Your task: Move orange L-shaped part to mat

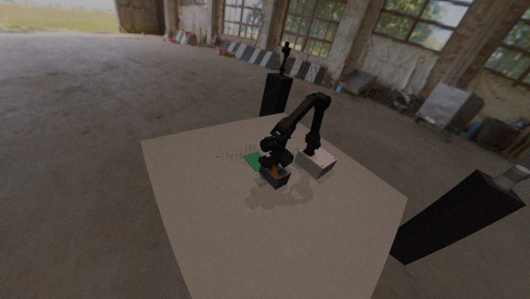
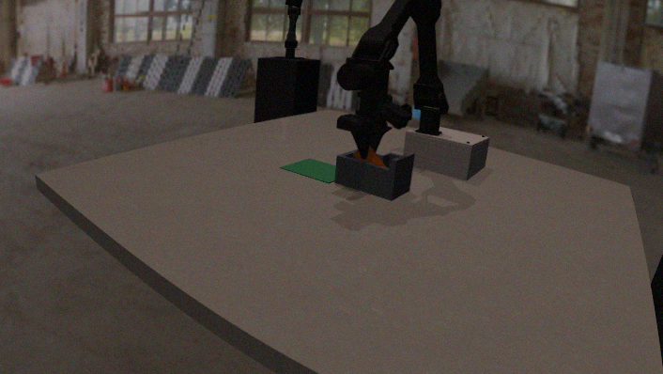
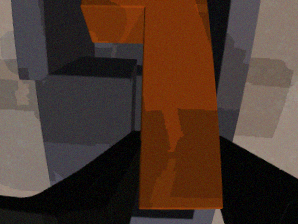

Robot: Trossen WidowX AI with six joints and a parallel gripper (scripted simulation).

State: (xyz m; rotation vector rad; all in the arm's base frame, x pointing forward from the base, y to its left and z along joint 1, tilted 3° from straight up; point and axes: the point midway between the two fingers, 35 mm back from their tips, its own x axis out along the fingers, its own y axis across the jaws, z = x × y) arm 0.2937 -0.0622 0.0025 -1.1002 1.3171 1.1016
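The green mat is 40 mm behind my gripper tip, 140 mm to the right of it and 80 mm below it. The rest, counted from my gripper tip: orange L-shaped part 10 mm behind, 40 mm to the left, 30 mm below.
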